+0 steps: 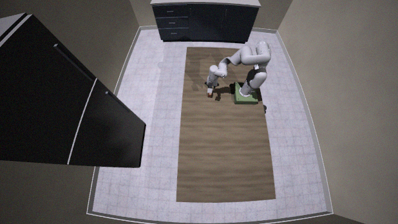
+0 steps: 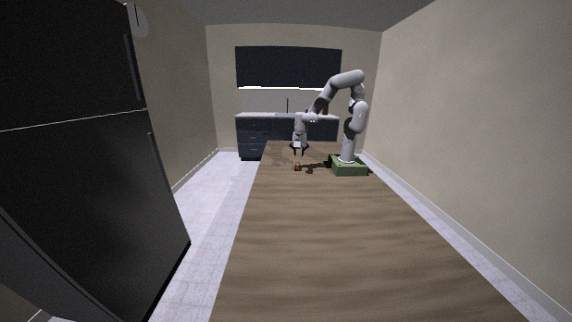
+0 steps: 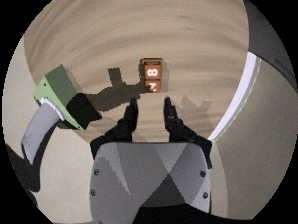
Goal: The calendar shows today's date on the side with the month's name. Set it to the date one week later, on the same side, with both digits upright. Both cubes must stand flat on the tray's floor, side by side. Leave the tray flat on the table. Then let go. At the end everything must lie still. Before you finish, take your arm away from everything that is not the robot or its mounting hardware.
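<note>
Right now the calendar cube is 90 mm below my hand. Round my hand: calendar tray: 110 mm below, 10 mm to the left.
</note>
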